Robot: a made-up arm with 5 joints.
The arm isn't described. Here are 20 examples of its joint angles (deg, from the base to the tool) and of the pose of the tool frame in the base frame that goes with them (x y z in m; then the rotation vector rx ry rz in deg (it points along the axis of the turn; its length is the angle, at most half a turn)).
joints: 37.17 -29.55 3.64 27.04 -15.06
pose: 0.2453 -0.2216 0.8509 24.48 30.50 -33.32
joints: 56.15 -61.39 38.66 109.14 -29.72
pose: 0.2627 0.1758 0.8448 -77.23 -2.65 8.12
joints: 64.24 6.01 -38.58 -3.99 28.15
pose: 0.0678 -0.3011 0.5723 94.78 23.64 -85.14
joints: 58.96 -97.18 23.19 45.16 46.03
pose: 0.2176 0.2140 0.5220 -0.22 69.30 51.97
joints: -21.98 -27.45 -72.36 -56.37 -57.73
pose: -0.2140 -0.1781 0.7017 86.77 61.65 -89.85
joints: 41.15 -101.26 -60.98 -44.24 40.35
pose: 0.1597 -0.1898 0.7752 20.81 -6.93 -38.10
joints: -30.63 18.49 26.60 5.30 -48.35
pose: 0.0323 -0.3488 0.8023 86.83 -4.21 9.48
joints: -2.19 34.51 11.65 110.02 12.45
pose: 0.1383 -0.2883 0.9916 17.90 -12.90 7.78
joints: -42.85 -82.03 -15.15 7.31 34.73
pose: 0.0109 0.0795 0.9330 6.43 -34.38 37.41
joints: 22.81 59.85 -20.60 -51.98 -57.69
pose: -0.0742 -0.1076 0.6379 -137.87 -82.01 28.92
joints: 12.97 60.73 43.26 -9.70 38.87
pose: 0.0775 -0.5020 0.7477 131.67 -106.41 25.39
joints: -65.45 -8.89 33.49 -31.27 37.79
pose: -0.2060 -0.2003 1.0015 85.90 -45.61 145.47
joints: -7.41 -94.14 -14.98 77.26 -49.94
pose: 0.0420 0.2228 0.8317 -96.98 -32.93 -52.40
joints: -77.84 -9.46 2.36 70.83 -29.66
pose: -0.2817 -0.2557 0.8924 14.97 -71.80 5.76
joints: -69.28 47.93 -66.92 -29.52 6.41
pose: 0.0937 -0.1094 0.6176 115.83 68.27 29.14
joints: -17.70 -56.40 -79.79 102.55 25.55
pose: 0.1337 -0.1368 0.6877 -32.26 66.66 -19.16
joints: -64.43 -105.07 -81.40 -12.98 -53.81
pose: -0.2653 -0.0794 0.6471 52.09 -39.67 -101.81
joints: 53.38 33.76 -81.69 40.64 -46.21
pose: -0.0568 -0.3246 0.6434 29.14 148.83 -55.18
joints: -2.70 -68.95 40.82 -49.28 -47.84
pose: 0.1171 -0.0637 0.8158 41.77 22.17 3.91
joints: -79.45 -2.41 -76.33 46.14 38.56
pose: 0.0752 -0.0867 0.8191 40.24 5.34 52.52
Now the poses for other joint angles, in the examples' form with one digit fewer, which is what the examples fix.
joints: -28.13 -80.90 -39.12 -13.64 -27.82
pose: -0.075 -0.142 0.852 24.4 -17.1 -50.3
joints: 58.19 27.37 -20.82 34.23 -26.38
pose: 0.030 -0.381 0.668 61.6 70.5 -76.5
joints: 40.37 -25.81 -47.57 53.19 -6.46
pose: 0.200 -0.258 0.716 2.5 77.8 -46.8
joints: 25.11 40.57 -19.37 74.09 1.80
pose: 0.197 -0.351 0.722 59.8 35.3 -14.6
